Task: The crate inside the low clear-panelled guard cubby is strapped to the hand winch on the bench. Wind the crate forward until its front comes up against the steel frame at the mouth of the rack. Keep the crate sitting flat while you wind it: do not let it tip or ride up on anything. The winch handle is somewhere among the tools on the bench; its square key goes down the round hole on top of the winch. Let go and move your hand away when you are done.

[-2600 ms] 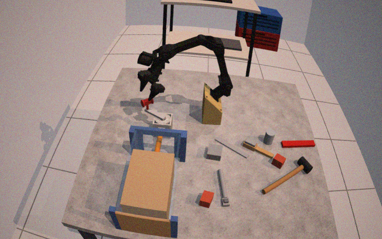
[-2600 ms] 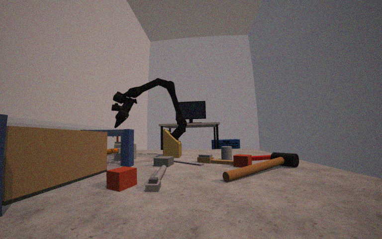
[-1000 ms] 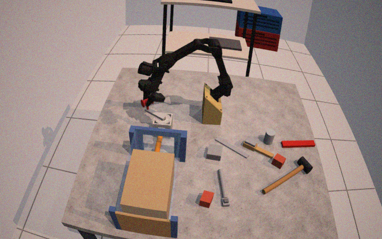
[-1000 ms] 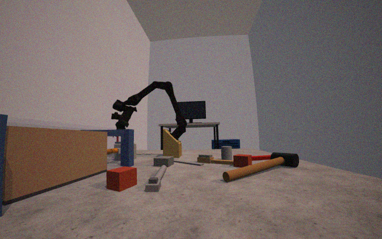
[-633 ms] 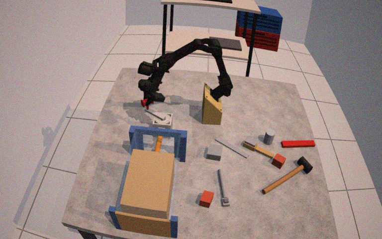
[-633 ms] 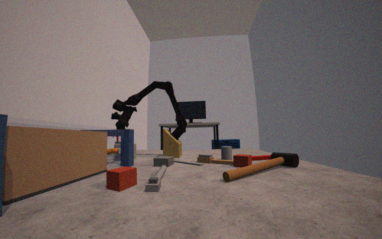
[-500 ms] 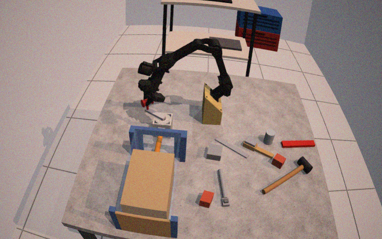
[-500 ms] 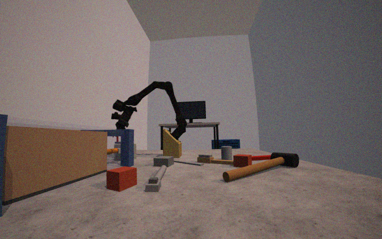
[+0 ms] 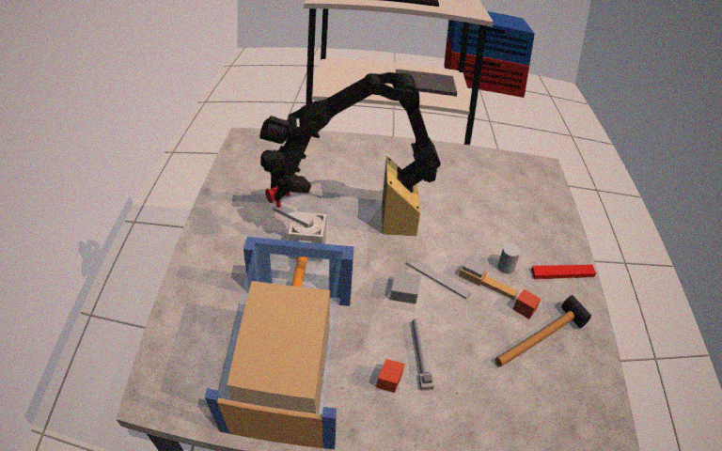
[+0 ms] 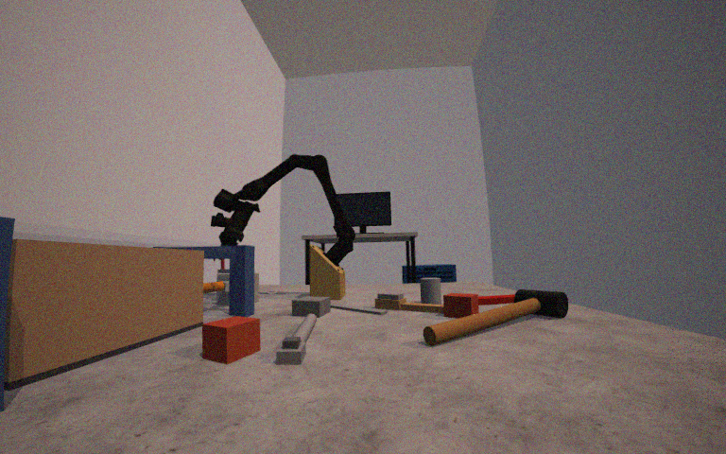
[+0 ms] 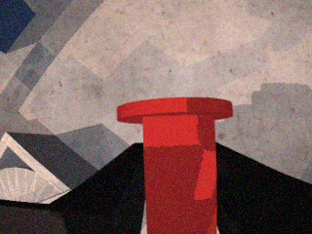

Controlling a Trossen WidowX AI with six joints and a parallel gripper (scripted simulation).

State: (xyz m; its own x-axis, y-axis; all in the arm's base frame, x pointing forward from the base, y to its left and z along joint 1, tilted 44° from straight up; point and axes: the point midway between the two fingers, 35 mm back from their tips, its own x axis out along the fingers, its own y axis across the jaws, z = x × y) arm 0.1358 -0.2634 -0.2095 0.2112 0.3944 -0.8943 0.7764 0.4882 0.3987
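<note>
Now: the grey crank arm 40 mm to the left of my gripper tip, 30 mm below it and 10 mm ahead of it. The rest, counted from my gripper tip: grey winch (100 mm below, 90 mm to the left, 30 mm ahead); red knob (10 mm to the left, 10 mm behind); blue frame (200 mm ahead, 100 mm to the left, 30 mm below).
</note>
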